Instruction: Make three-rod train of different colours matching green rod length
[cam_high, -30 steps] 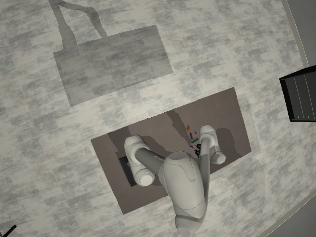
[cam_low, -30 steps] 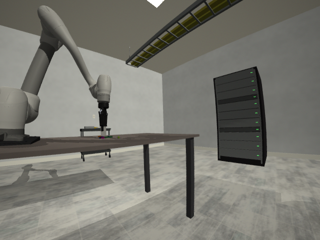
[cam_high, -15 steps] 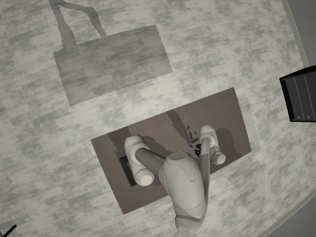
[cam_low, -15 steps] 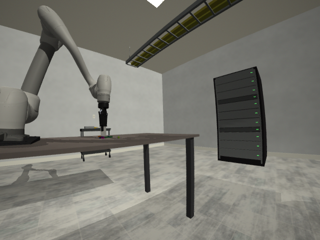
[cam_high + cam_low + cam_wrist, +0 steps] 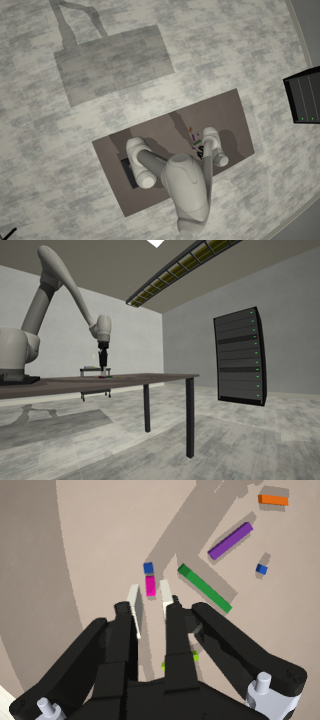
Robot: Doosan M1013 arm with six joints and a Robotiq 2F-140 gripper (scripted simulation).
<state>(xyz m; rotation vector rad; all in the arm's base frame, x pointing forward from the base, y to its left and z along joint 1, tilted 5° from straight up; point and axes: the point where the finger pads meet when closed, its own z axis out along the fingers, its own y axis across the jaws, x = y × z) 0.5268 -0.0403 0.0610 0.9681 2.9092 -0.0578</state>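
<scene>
Now: the magenta rod 50 mm below my hand. From my hand the other things lie so: lime rod 100 mm ahead, 40 mm to the right, 50 mm below; purple rod 20 mm ahead, 100 mm to the left, 50 mm below; green rod 40 mm ahead, 40 mm to the left, 50 mm below.
</scene>
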